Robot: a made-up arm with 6 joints.
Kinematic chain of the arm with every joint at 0, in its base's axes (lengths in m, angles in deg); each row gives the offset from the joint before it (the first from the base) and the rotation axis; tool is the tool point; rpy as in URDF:
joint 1: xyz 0 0 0.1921 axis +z
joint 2: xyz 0 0 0 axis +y
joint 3: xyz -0.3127 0 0.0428 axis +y
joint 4: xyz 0.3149 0 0.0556 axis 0.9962 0 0.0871
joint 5: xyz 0 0 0 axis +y
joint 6: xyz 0.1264 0 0.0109 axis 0.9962 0 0.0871
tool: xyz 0 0 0 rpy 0 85 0
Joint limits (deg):
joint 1: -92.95..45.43
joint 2: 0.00..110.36
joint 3: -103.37..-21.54
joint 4: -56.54..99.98
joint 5: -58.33..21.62
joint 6: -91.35..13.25
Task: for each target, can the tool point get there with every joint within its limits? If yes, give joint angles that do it. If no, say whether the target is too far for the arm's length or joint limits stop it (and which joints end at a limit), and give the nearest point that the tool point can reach.
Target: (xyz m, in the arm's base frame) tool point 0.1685 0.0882 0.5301
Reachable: yes | joints 25.35 33.99 -44.33 23.68 8.52 -53.54
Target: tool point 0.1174 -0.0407 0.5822
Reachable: yes | joints 22.56 25.77 -46.66 82.66 -41.11 -35.24
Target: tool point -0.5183 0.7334 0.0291
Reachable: no: too far | nearest point -0.3249 0.4598 0.5577 | short by 0.626 m
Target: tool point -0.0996 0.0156 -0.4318
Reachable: no: joint limits stop it (at a limit: joint 1, joint 2, joint 3, joint 5) | nearest point -0.0249 -0.1787 0.0347 | short by 0.511 m
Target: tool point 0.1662 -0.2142 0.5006
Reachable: yes | joints -35.29 54.14 -41.38 54.17 -50.05 -43.85
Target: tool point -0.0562 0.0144 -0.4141
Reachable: no: joint limits stop it (at a limit: joint 1, joint 2, joint 3, joint 5) | nearest point -0.0184 -0.1773 0.0345 | short by 0.489 m
